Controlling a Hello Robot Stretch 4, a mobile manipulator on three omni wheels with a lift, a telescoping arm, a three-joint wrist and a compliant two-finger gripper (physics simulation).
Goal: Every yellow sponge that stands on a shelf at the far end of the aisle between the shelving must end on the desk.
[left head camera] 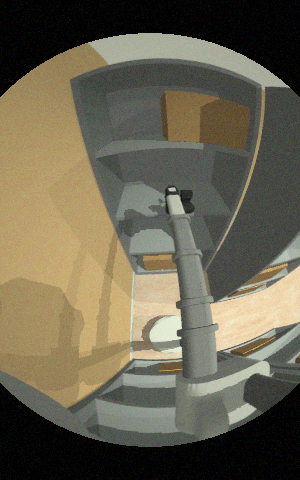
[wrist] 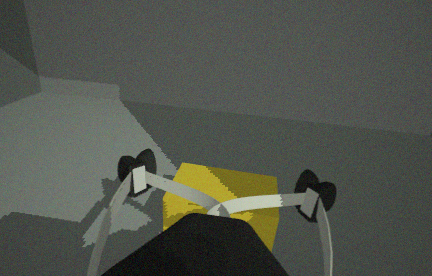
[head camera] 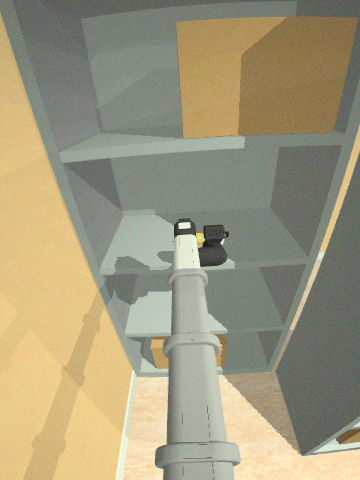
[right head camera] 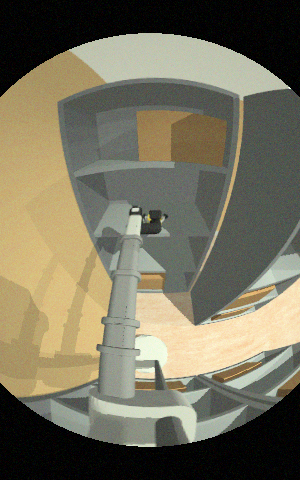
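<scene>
A yellow sponge stands on the middle shelf of the grey shelving at the aisle's end. In the wrist view it is at the lower middle, partly covered by the fingers and the black gripper body. My gripper is open, its fingertips wide apart to the left and right of the sponge, with gaps on both sides. In the head view the arm and wrist hide most of the sponge and fingers. The desk does not show in these views.
A large cardboard box stands on the shelf above. A smaller box is on the bottom shelf. A tan wall is on the left, a dark shelving side panel on the right. A pale round object is on the floor.
</scene>
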